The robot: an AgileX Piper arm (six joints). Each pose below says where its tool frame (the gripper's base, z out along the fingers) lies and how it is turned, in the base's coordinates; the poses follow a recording.
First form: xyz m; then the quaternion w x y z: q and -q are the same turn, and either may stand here.
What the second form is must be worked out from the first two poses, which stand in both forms.
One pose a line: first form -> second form
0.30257 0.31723 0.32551 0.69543 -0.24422 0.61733 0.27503 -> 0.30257 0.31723 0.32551 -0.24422 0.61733 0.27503 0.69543
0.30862 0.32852 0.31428 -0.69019 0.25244 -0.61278 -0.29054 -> 0.30862 0.32852 0.31428 -0.25244 0.61278 0.29054 0.69019
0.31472 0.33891 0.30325 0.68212 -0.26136 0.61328 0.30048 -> 0.31472 0.33891 0.30325 -0.26136 0.61328 0.30048 0.68212
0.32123 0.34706 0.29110 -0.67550 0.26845 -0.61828 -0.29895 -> 0.32123 0.34706 0.29110 -0.26845 0.61828 0.29895 0.67550
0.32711 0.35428 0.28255 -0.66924 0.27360 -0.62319 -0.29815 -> 0.32711 0.35428 0.28255 -0.27360 0.62319 0.29815 0.66924
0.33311 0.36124 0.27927 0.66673 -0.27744 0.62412 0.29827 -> 0.33311 0.36124 0.27927 -0.27744 0.62412 0.29827 0.66673
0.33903 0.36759 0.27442 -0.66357 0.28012 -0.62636 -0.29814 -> 0.33903 0.36759 0.27442 -0.28012 0.62636 0.29814 0.66357
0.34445 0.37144 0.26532 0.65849 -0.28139 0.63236 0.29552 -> 0.34445 0.37144 0.26532 -0.28139 0.63236 0.29552 0.65849
